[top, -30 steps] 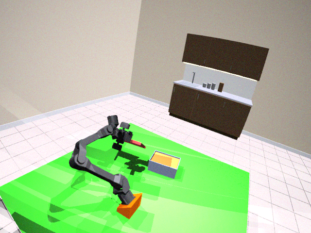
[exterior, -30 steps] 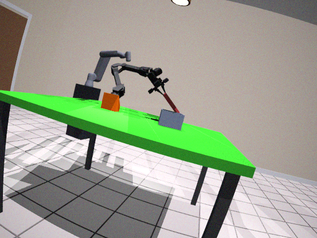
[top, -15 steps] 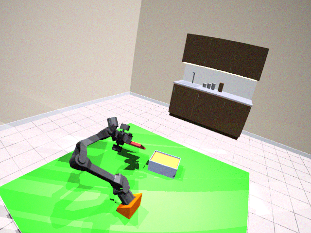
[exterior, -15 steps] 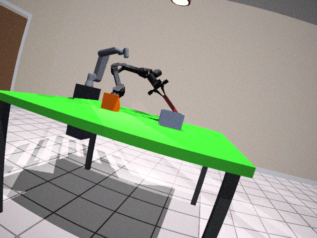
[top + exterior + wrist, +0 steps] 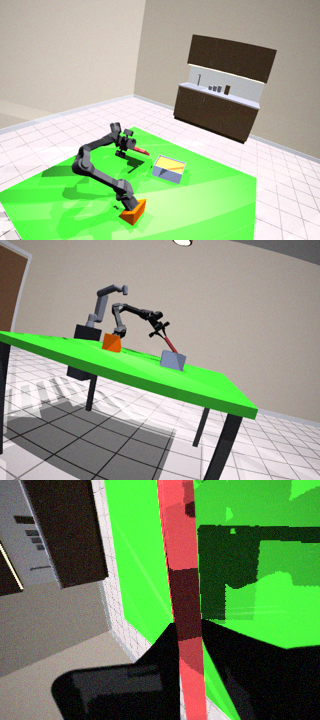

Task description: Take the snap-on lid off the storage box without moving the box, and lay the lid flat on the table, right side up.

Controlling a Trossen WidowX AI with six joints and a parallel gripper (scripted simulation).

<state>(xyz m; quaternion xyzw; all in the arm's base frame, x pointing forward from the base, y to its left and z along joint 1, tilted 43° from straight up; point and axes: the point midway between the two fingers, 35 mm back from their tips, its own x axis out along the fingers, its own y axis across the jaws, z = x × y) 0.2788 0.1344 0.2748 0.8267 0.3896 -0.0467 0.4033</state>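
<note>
The lid is 60 mm ahead of my gripper tip, 50 mm below it and 10 mm to the left of it. Also, from my gripper tip: storage box: 280 mm to the right, 140 mm ahead, 130 mm below.
</note>
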